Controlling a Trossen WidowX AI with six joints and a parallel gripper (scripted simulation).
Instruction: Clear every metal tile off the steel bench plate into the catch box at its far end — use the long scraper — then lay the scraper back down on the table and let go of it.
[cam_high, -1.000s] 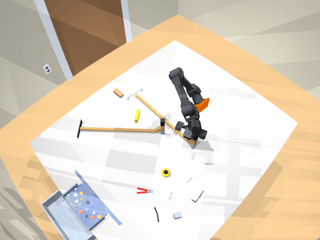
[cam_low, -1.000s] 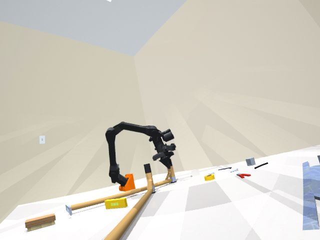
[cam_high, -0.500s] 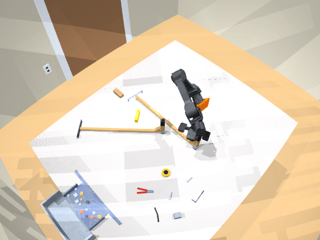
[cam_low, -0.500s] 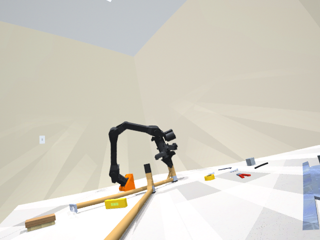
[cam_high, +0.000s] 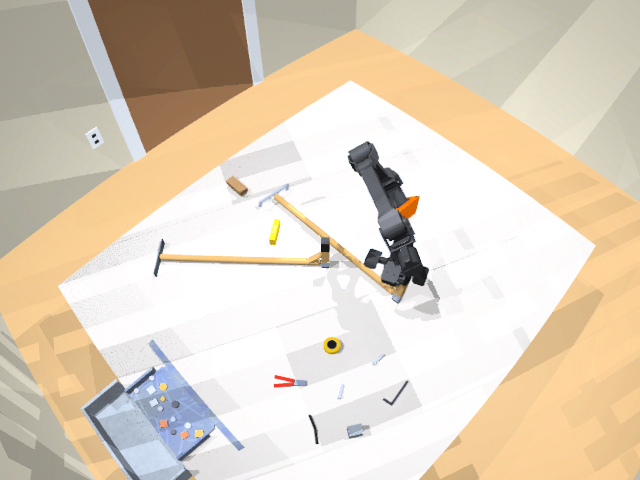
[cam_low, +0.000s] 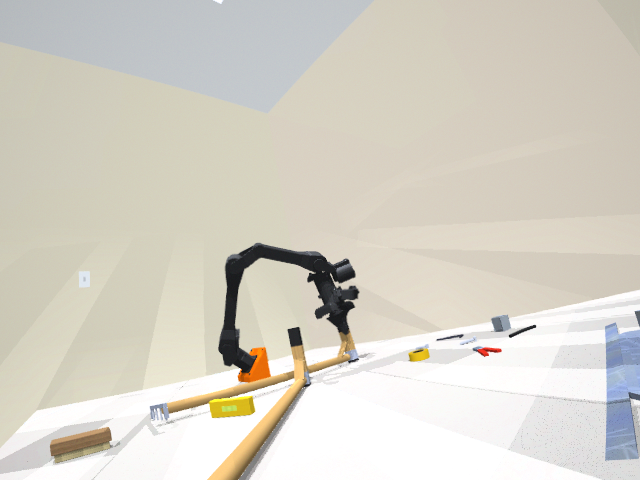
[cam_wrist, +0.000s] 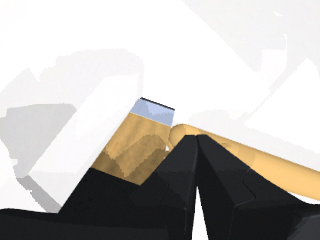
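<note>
Right now my gripper tip is 42 cm to the left of the long scraper, 27 cm short of it and 3 cm above it. The rest, counted from my gripper tip: wooden brush block (69 cm to the right, 9 cm ahead, 8 cm below); then yellow tape roll (24 cm ahead, 8 cm below); then yellow level (44 cm to the right, 11 cm ahead, 7 cm below).
</note>
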